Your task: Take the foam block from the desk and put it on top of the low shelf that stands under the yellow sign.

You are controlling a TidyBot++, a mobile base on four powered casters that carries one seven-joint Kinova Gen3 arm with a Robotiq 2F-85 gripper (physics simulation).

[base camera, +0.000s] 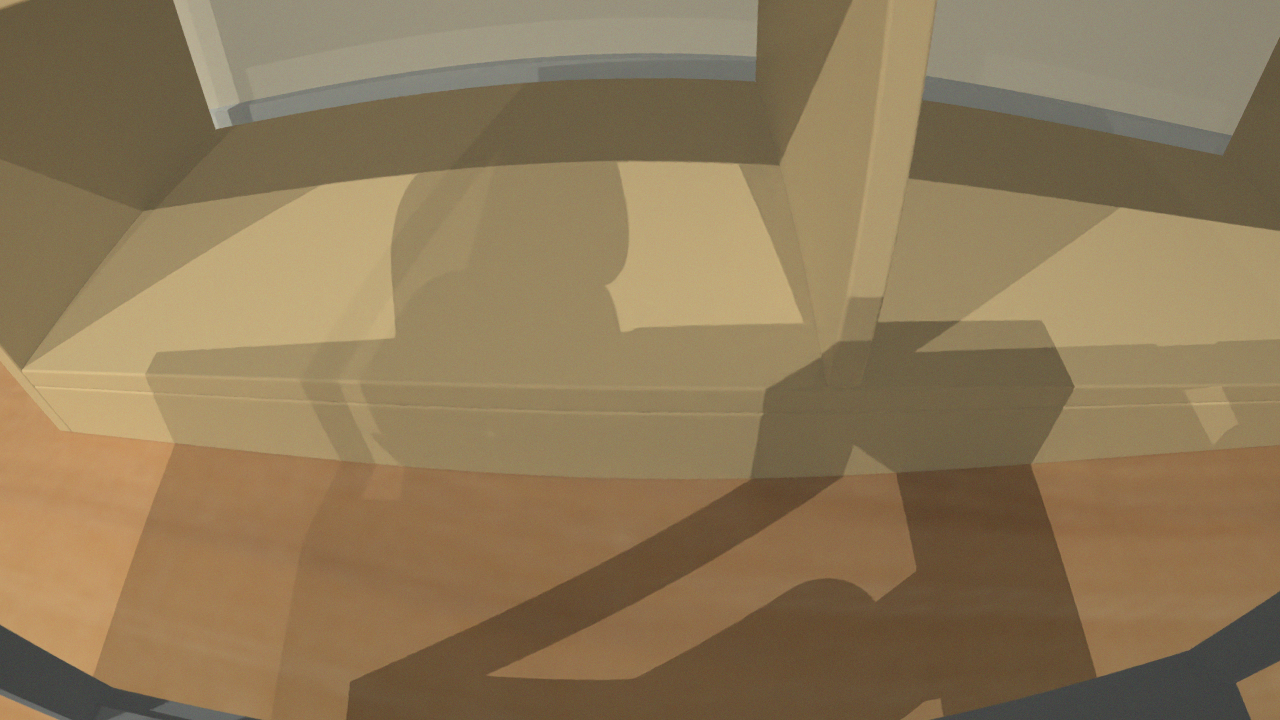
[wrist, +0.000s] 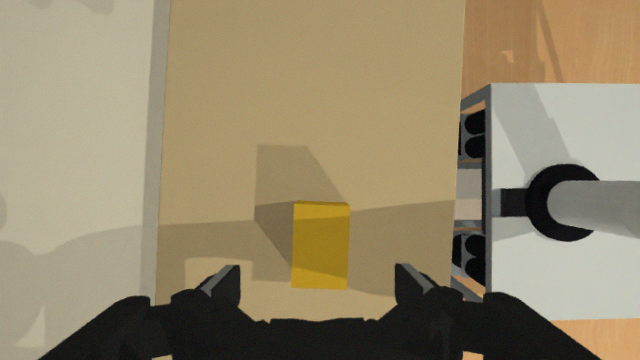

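Where they show: gripper, fingertip midpoint: (wrist: 317, 281); arm's base, link origin: (wrist: 568, 202).
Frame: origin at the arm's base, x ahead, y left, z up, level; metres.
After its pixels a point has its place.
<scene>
The yellow foam block (wrist: 320, 245) @[x 0.509, y 0.018, z 0.258 m] stands on the tan top of the low shelf (wrist: 310, 75) @[x 0.520, y -0.180, z 0.213 m] in the wrist view, a little right of the middle between the shelf's two long edges. My gripper (wrist: 317, 281) @[x 0.511, y 0.004, z 0.400 m] is open and above the block, with the block seen between and beyond the fingertips, touching neither. In the base camera view the front of the low shelf (base camera: 537, 438) @[x 0.346, y 0.056, z -0.360 m] shows, with its lower boards and an upright divider. The gripper, the block, the yellow sign and the desk do not show in the base camera view.
A pale wall (wrist: 75, 150) @[x 0.748, y -0.082, z 0.287 m] runs along the shelf's left edge in the wrist view. The mobile base (wrist: 540, 280) @[x 0.047, y 0.164, z -0.014 m], with the arm's grey column (wrist: 595, 205) @[x 0.046, y -0.005, z 0.100 m], stands close at the right edge. Wooden floor (base camera: 572, 573) @[x 0.282, y 0.040, z -0.397 m] lies before the shelf. The divider (base camera: 881, 197) @[x 0.337, y -0.099, z -0.201 m] splits the shelf's bays.
</scene>
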